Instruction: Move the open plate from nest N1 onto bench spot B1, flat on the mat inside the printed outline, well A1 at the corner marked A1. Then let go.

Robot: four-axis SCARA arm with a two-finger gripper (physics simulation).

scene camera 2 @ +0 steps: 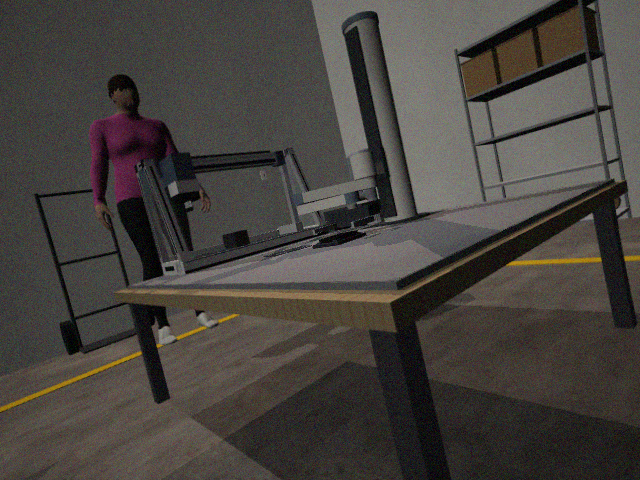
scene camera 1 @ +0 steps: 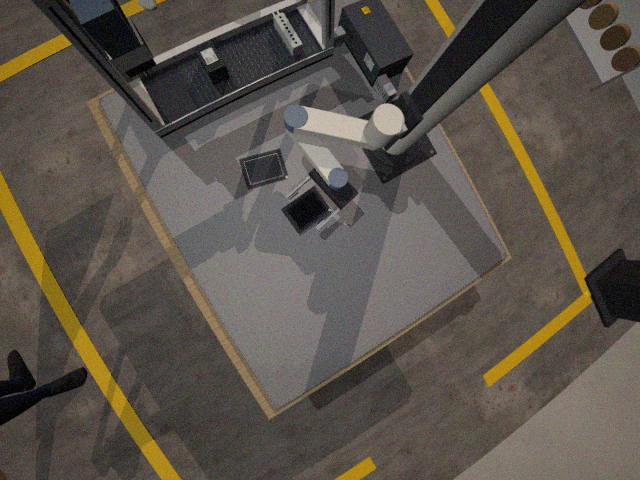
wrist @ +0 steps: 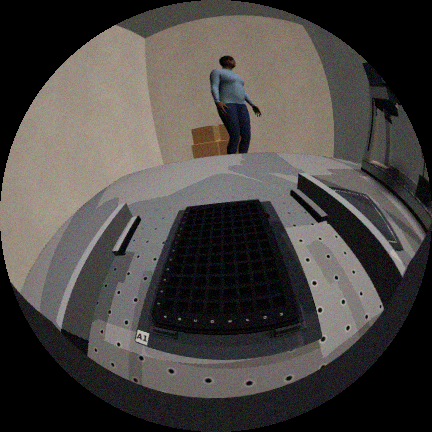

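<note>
The open plate, black with many square wells, sits flat in nest N1, a dark frame with a white A1 label at its near left corner. My gripper is open above the plate; its two long fingers stand wide apart, one on each side, with gaps to the plate's sides. Bench spot B1, a dark mat with a pale printed outline, lies beside the nest, right of the right finger in the wrist view. Nest and plate look small and dark in scene camera 2.
A gantry frame stands over a dark deck behind B1, holding a small block and a white strip with holes. A dark box stands near the arm's column. A person stands behind the table.
</note>
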